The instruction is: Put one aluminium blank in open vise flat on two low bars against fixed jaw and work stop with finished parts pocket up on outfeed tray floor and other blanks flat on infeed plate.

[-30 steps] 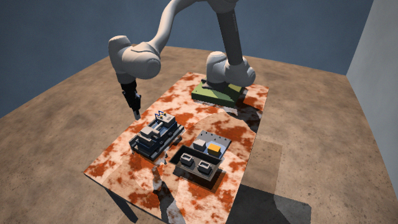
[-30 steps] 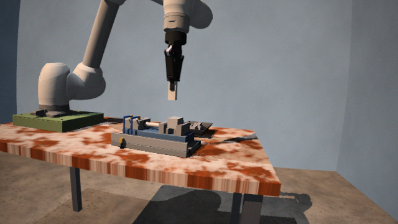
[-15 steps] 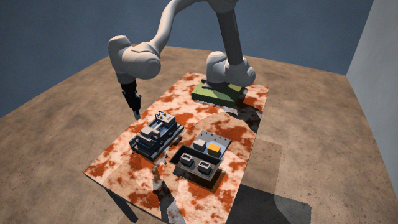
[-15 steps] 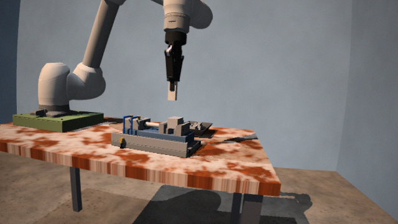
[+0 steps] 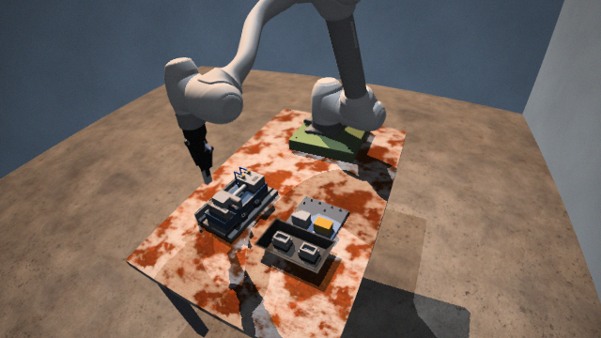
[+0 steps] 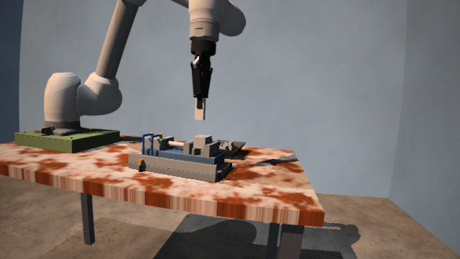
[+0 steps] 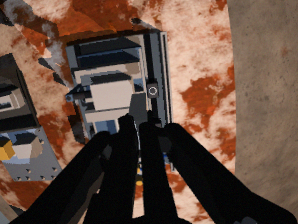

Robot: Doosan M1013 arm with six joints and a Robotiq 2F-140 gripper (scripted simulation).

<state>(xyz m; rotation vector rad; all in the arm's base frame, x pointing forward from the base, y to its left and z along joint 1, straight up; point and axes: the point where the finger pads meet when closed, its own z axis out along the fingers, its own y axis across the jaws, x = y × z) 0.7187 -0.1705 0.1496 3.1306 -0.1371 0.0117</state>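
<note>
My hand is 90 mm past the piston rod, 60 mm to the right of it and 130 mm above it. From my hand the other things lie so: infeed plate: 150 mm behind, 360 mm to the left, 200 mm below; vise: 70 mm behind, 50 mm to the left, 160 mm below; aluminium blank: 110 mm behind, 320 mm to the left, 180 mm below.
</note>
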